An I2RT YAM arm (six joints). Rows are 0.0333 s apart.
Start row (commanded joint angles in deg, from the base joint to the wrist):
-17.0, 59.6, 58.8, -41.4, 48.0, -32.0
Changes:
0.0, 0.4, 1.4, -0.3, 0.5, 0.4
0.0, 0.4, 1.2, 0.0, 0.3, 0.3
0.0, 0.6, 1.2, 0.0, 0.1, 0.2
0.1, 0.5, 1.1, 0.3, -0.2, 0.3
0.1, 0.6, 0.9, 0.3, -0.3, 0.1
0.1, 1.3, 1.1, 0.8, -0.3, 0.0
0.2, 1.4, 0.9, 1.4, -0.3, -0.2
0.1, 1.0, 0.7, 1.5, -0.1, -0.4
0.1, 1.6, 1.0, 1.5, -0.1, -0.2
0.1, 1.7, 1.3, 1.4, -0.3, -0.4
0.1, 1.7, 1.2, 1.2, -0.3, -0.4
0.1, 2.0, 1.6, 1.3, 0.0, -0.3
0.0, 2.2, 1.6, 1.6, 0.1, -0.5
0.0, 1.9, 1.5, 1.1, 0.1, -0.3
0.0, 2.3, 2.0, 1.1, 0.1, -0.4
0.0, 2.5, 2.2, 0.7, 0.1, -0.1
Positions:
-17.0, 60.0, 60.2, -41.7, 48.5, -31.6
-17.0, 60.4, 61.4, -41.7, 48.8, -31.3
-17.0, 61.0, 62.6, -41.7, 48.9, -31.1
-16.9, 61.5, 63.7, -41.4, 48.7, -30.8
-16.8, 62.1, 64.6, -41.1, 48.4, -30.7
-16.7, 63.4, 65.7, -40.3, 48.1, -30.7
-16.5, 64.8, 66.6, -38.9, 47.8, -30.9
-16.4, 65.8, 67.3, -37.4, 47.7, -31.3
-16.3, 67.4, 68.3, -35.9, 47.6, -31.5
-16.2, 69.1, 69.6, -34.5, 47.3, -31.9
-16.1, 70.8, 70.8, -33.3, 47.0, -32.3
-16.0, 72.8, 72.4, -32.0, 47.0, -32.6
-16.0, 75.0, 74.0, -30.4, 47.1, -33.1
-16.0, 76.9, 75.5, -29.3, 47.2, -33.4
-16.0, 79.2, 77.5, -28.2, 47.3, -33.8
-16.0, 81.7, 79.7, -27.5, 47.4, -33.9

